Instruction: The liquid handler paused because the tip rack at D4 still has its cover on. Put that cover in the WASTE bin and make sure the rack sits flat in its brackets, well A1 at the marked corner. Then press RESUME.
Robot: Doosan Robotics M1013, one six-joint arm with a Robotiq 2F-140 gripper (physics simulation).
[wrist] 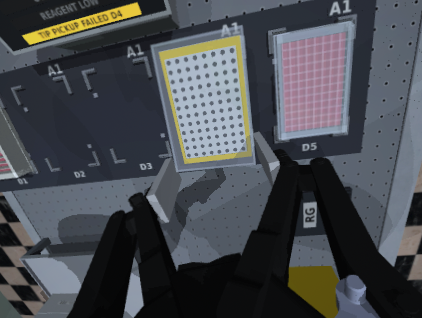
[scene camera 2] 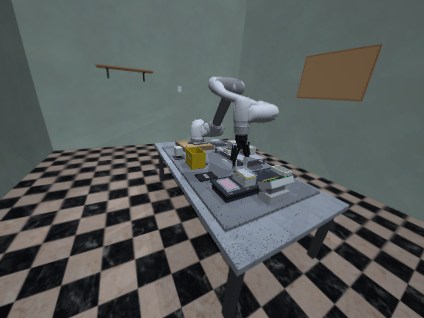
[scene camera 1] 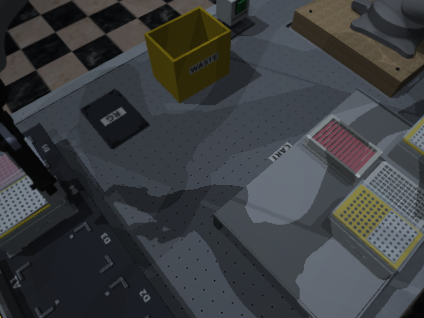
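Where they show: gripper, fingertip midpoint: (wrist: 214, 157) (scene camera 2: 239, 168); arm's base, origin of the base link: (scene camera 2: 197, 142) (scene camera 1: 391, 28).
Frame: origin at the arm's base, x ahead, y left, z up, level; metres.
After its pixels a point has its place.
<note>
The D4 tip rack (scene camera 1: 20, 207) @(z 0.101, x 0.962, y -0.229 m) (scene camera 2: 245, 174) @(z 0.098, x 0.995, y -0.285 m) (wrist: 207, 105) @(z 0.101, x 0.967, y -0.254 m) is white with dark holes and a yellow border. A clear cover (wrist: 165, 95) @(z 0.098, x 0.989, y -0.217 m) surrounds it, its rim showing around the yellow. The A1 mark shows at its upper right in the wrist view; whether the rack sits flat I cannot tell. My gripper (scene camera 2: 240, 165) @(z 0.096, x 0.910, y -0.244 m) (wrist: 214, 157) @(z 0.096, x 0.910, y -0.244 m) is open and empty, its pads apart near the rack's lower end in the wrist view. The WASTE bin (scene camera 1: 165, 65) @(z 0.060, x 0.556, y -0.314 m) (scene camera 2: 195, 158) @(z 0.059, x 0.547, y -0.365 m) (wrist: 312, 287) @(z 0.013, x 0.552, y -0.335 m) is yellow and upright. A screen (wrist: 82, 22) @(z 0.072, x 1.085, y -0.151 m) reads "TIP PICKUP FAILED D4". I cannot make out the RESUME button.
A pink plate (scene camera 2: 228, 185) @(z 0.038, x 0.966, y -0.390 m) (wrist: 314, 85) @(z 0.037, x 0.946, y -0.376 m) sits at D5 beside the rack. A black RG pad (scene camera 1: 132, 127) @(z -0.029, x 0.691, y -0.302 m) lies between the deck and the bin. A raised cart (scene camera 1: 275, 185) @(z 0.023, x 0.616, y 0.045 m) holds a red-striped rack (scene camera 1: 345, 145) @(z 0.046, x 0.464, y 0.101 m) and a yellow-and-white tip box (scene camera 1: 367, 210) @(z 0.094, x 0.587, y 0.195 m).
</note>
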